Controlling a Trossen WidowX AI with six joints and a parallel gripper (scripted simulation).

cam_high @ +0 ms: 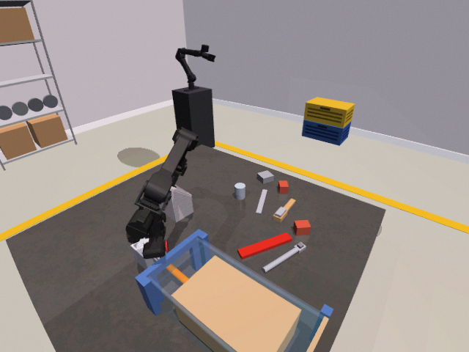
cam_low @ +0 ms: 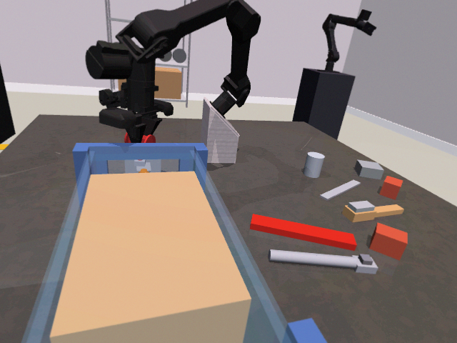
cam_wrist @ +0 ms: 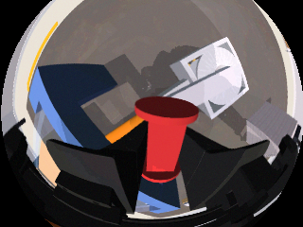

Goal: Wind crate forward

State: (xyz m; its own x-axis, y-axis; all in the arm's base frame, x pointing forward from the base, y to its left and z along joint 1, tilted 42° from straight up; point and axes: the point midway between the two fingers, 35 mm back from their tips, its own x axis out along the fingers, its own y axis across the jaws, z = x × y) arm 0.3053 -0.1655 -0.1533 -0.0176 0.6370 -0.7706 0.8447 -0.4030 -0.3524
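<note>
My gripper tip is now 40 mm past the winch handle and 20 mm above it. From my gripper tip the other things lie so: white winch (110 mm behind, 100 mm below, 10 mm to the right); then clear-panelled cubby (300 mm ahead, 40 mm to the left, 10 mm below); then red knob (10 mm above).
</note>
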